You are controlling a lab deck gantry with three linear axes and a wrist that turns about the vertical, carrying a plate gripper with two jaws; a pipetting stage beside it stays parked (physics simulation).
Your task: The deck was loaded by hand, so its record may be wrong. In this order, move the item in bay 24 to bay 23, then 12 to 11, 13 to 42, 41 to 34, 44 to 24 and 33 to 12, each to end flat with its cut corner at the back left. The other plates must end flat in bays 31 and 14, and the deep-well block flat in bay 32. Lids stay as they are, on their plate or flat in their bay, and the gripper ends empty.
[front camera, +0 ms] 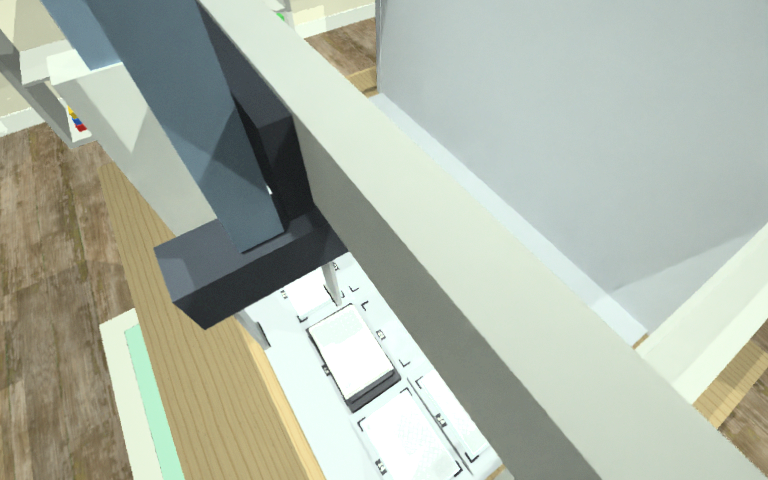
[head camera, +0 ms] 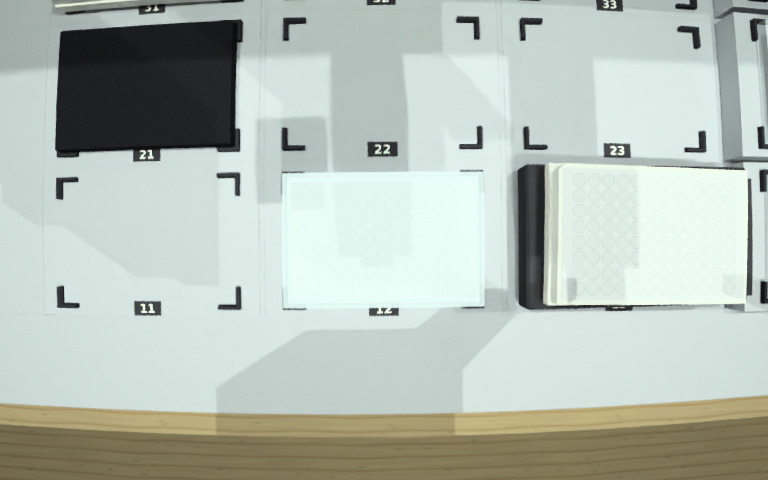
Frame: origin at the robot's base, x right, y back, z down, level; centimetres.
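Seen in the pictures: gripper, between the fingertips: (front camera: pixel 299 316); robot's base, origin of its link: (head camera: pixel 64 302).
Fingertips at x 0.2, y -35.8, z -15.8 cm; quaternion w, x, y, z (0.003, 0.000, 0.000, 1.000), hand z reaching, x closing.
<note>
Offsets run from my fingertips to a thing's middle. "*": to the spot under its first point.
A clear pale plate {dx -4.5, dy +13.0, dz +14.5 cm} (front camera: pixel 308 294) (head camera: pixel 384 240) lies flat in bay 12, inside its corner marks. A cream plate {dx -4.6, dy -3.3, dz +12.8 cm} (front camera: pixel 351 350) (head camera: pixel 654 237) sits on a black base {dx -4.6, dy -3.8, dz +14.2 cm} (front camera: pixel 373 394) (head camera: pixel 531 237) in bay 13. Bay 11 {* dx -4.8, dy +29.3, dz +15.8 cm} (head camera: pixel 147 237), bay 22 {* dx -15.1, dy +13.9, dz +15.8 cm} (head camera: pixel 368 84) and bay 23 {* dx -15.3, dy -3.6, dz +15.8 cm} (head camera: pixel 617 84) hold no item. In the front view, one plate {dx -4.5, dy -19.8, dz +13.6 cm} (front camera: pixel 410 435) lies in the near row beyond bay 13, and part of another plate {dx -15.2, dy -19.8, dz +13.6 cm} (front camera: pixel 455 413) shows beside it. My gripper (front camera: pixel 303 325) is open and empty above the deck near bay 12; its jaws do not show in the head view. Cut corners are too faint to tell.
A black block {dx -15.2, dy +29.4, dz +15.4 cm} (head camera: pixel 146 84) stands in bay 21. A cream edge {* dx -21.2, dy +29.4, dz +15.2 cm} (head camera: pixel 147 3) shows in bay 31 at the top left. A grey raised block {* dx -15.2, dy -11.8, dz +14.5 cm} (head camera: pixel 736 84) stands right of bay 23. The pale gantry beam (front camera: pixel 453 226) hides much of the deck in the front view.
</note>
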